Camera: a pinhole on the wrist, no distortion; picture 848 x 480 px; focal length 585.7 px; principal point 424.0 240.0 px. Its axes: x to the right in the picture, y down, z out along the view. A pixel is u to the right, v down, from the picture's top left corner.
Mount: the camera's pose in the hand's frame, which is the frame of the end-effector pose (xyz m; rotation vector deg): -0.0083 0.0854 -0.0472 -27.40 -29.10 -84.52
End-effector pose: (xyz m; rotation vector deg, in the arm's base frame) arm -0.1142 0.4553 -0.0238 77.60 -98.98 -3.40
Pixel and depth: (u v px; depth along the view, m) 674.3 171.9 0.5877
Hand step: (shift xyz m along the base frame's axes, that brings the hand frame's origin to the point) -0.5534 -0.1097 -0.2670
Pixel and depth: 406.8 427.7 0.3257
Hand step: -0.3549 -0.0514 0.0846
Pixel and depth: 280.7 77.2 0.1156
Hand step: -0.1510 0.0911 0.0492
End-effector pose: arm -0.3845 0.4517 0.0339 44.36 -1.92 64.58
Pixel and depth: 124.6 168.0 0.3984
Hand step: -0.3761 -0.0496 0.3440
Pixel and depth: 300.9 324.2 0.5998
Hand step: -0.2940 -0.0517 0.5851
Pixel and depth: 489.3 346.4 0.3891
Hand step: -0.1061 -0.0682 0.3908
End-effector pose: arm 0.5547 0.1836 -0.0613 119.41 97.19 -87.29
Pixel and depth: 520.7 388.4 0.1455
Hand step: 0.0617 -0.0917 -0.1383
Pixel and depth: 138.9 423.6 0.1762
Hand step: 0.1683 -0.1010 -0.1819
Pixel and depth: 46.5 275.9 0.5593
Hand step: 0.4214 -0.3912 -0.4546
